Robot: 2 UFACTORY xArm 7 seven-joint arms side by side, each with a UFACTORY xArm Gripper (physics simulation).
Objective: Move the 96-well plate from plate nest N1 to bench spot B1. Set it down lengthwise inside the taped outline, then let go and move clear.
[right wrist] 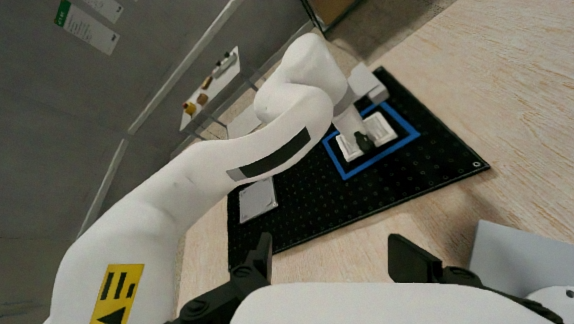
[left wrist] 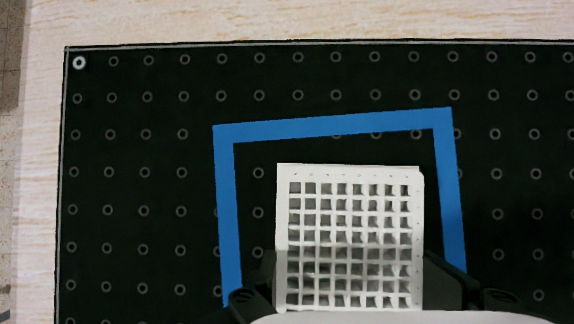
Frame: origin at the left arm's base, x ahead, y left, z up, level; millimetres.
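Where they show: left gripper, fingertip midpoint: (right wrist: 362, 137) (left wrist: 345, 274); right gripper, fingertip midpoint: (right wrist: 329, 253).
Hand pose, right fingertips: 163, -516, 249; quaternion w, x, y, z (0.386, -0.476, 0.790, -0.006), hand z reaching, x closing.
Observation:
Each offset is from my right fingertips to the top centre of the thing, as dx, dy, dz. "pt": to the spot under its first point. Level surfaces: height alone.
The white 96-well plate @(+272, -77, -288) (left wrist: 350, 227) (right wrist: 384, 129) is inside the blue taped outline (left wrist: 330, 125) (right wrist: 382, 152), its long side roughly along the outline's long sides but turned a few degrees from them. In the left wrist view it is nearer the right tape strip. Whether it touches the board cannot be told. My left gripper (left wrist: 345, 274) (right wrist: 362, 137) is shut on the plate's two long sides. The pale grey nest @(+300, +312, -286) (right wrist: 257, 200) is bare. My right gripper (right wrist: 329, 253) is open and empty, away from the plate.
The black perforated board @(dz -302) (left wrist: 135, 190) (right wrist: 440, 145) lies on a pale wooden table @(dz -315) (left wrist: 175, 20) (right wrist: 505, 65). The white left arm (right wrist: 200, 170) crosses the right wrist view. A grey block @(pt -42, -139, -258) (right wrist: 520, 255) stands at that view's lower right. A side table (right wrist: 212, 90) with small items is behind.

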